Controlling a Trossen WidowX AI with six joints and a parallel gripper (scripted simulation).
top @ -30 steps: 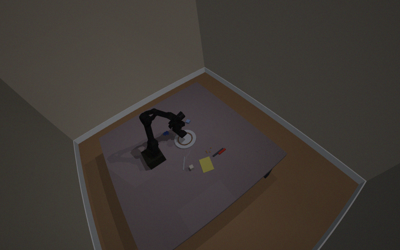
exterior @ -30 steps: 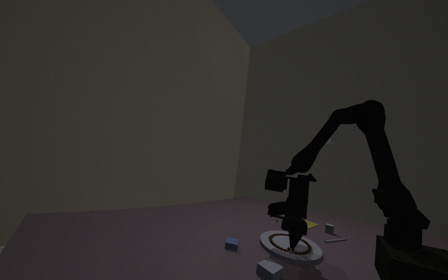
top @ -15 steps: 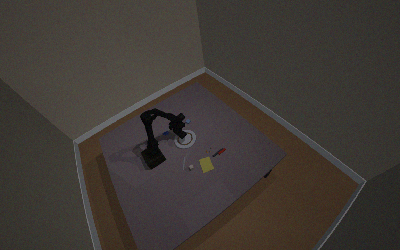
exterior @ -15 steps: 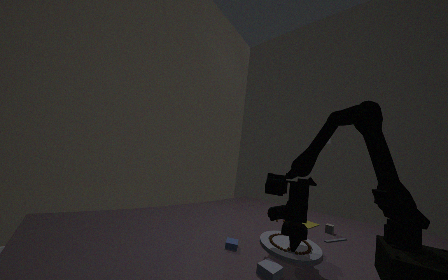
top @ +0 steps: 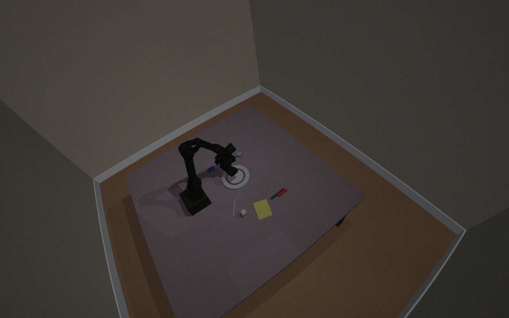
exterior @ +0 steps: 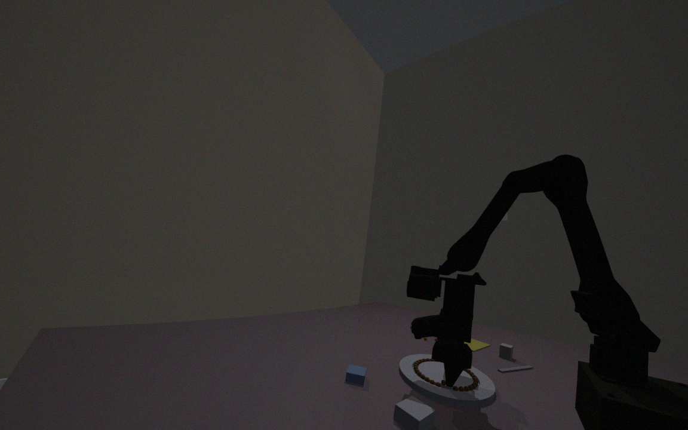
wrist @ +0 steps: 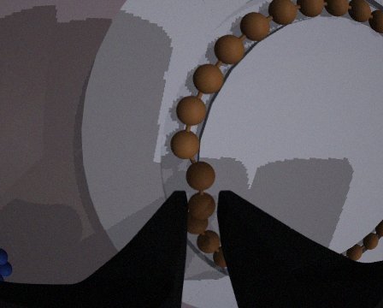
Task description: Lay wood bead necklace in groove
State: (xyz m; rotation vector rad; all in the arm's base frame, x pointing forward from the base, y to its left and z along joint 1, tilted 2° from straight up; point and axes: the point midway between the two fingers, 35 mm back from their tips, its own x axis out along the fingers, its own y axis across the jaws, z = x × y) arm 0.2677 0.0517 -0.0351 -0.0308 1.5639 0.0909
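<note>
The round bead board is 6 cm to the right of my gripper tip, 2 cm ahead of it and 1 cm below it. From my gripper tip the other things lie so: grey block (13 cm to the left, 3 cm ahead); blue block (16 cm ahead, 9 cm to the left, 1 cm below); thin stick (24 cm to the right, 13 cm behind, 1 cm below).
</note>
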